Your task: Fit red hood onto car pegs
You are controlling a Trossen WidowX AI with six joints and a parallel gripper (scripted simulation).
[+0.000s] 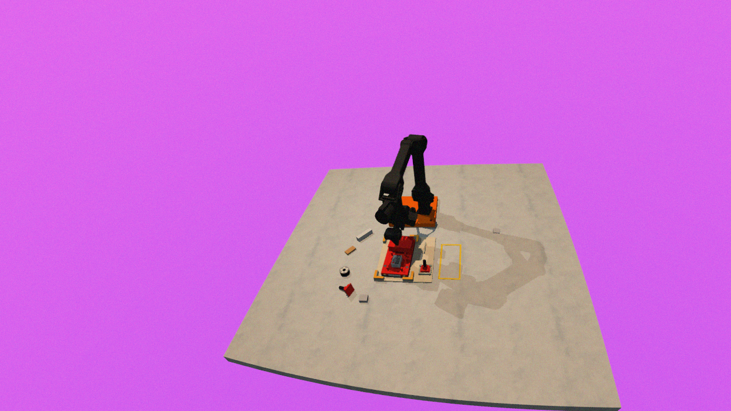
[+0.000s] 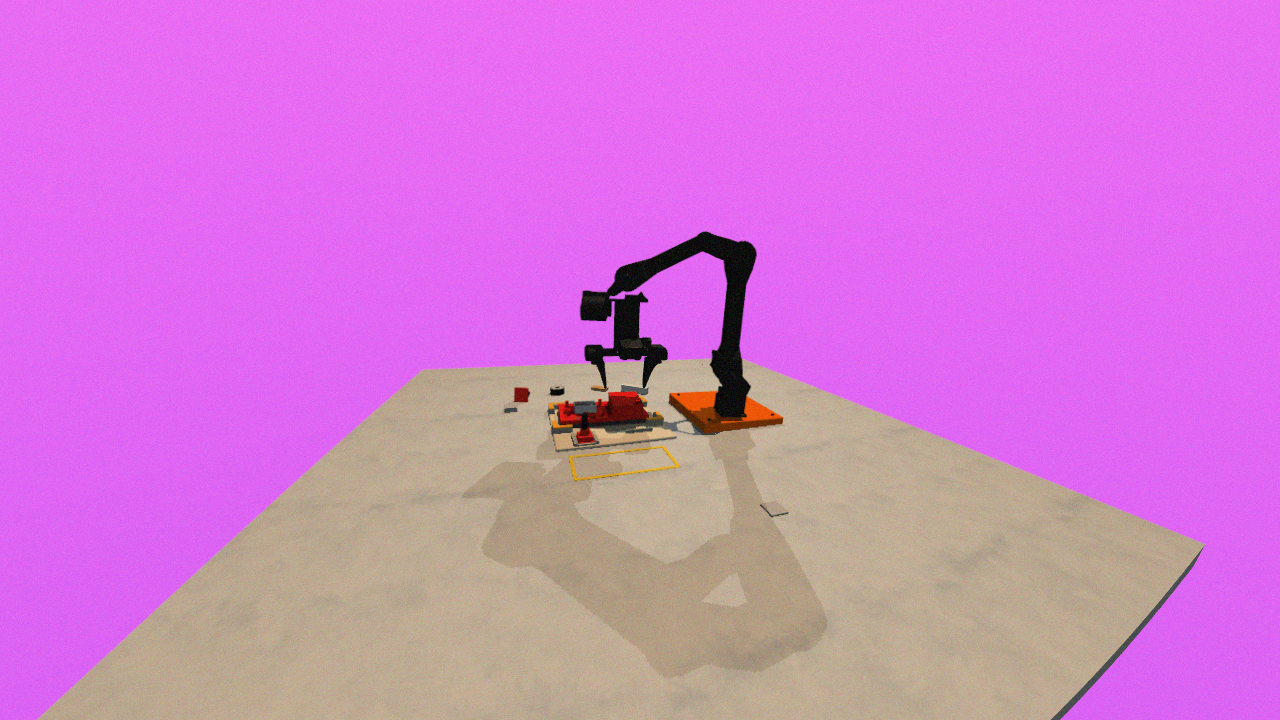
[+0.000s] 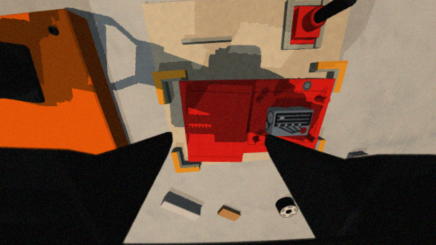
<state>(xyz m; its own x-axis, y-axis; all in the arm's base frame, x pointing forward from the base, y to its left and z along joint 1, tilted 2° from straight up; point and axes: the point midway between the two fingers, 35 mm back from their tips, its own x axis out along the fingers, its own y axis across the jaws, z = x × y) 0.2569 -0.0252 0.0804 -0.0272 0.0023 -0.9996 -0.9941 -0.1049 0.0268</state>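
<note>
My gripper tip is now 30 mm above the red hood. Also, from my gripper tip: jig: 50 mm ahead, 20 mm to the left, 60 mm below; then black wheel: 180 mm ahead, 180 mm to the right, 70 mm below; then grey engine block: 90 mm ahead, 20 mm to the left, 50 mm below.
</note>
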